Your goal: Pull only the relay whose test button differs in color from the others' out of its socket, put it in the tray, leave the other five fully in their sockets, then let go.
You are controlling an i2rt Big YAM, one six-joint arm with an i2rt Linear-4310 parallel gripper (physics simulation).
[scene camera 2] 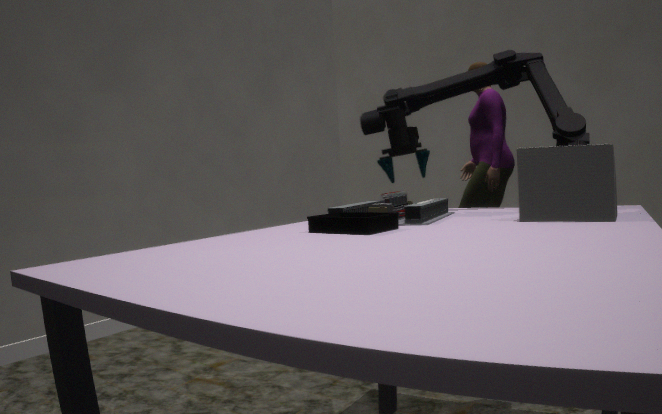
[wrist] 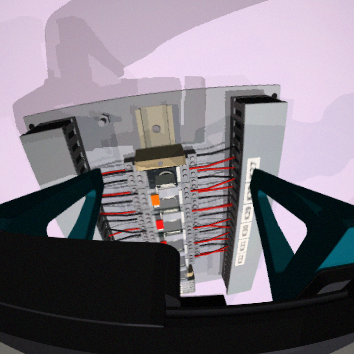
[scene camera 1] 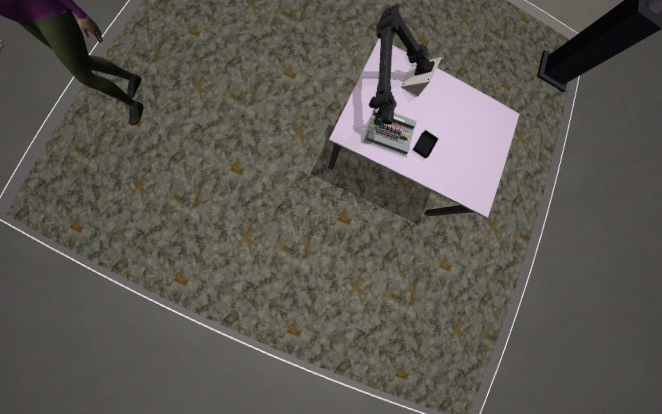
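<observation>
The relay with the orange test button is the topmost of the relay row in the wrist view, just below a tan end block, and sits in its socket. Relays with red buttons follow below it; the lower ones are partly hidden by the gripper body. My gripper is open and empty, above the relay panel, its fingers spread to either side of the row. The black tray stands beside the panel; its inside looks empty in scene camera 1's view.
Grey wire ducts flank the row, with red and black wires running to the sockets. The right duct carries a label strip. The arm's base stands on a grey block. A person stands beyond the table.
</observation>
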